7 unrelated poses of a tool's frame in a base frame.
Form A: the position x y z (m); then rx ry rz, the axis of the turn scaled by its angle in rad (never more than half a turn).
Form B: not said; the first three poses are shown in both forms.
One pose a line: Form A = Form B
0.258 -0.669 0.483 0.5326 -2.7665 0.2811 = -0.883 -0.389 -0.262 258; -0.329 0.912 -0.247 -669; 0.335 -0.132 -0.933 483; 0 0 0 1
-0.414 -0.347 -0.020 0.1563 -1.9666 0.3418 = -0.409 -0.264 -0.873 -414; 0.046 0.950 -0.309 -347; 0.911 -0.167 -0.377 -20; 0 0 0 1
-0.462 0.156 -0.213 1.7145 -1.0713 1.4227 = 0.074 -0.893 0.443 -462; -0.179 -0.449 -0.875 156; 0.981 -0.015 -0.193 -213; 0 0 0 1
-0.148 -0.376 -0.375 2.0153 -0.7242 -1.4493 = 0.274 -0.108 -0.956 -148; -0.699 -0.704 -0.121 -376; -0.660 0.702 -0.268 -375; 0 0 0 1
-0.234 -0.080 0.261 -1.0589 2.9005 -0.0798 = -0.764 -0.642 0.067 -234; -0.645 0.764 -0.030 -80; -0.032 -0.067 -0.997 261; 0 0 0 1
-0.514 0.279 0.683 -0.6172 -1.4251 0.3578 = 0.131 0.130 -0.983 -514; 0.579 0.795 0.182 279; 0.805 -0.593 0.029 683; 0 0 0 1
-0.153 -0.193 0.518 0.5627 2.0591 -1.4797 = -0.768 0.614 0.181 -153; 0.024 0.311 -0.950 -193; -0.640 -0.726 -0.253 518; 0 0 0 1
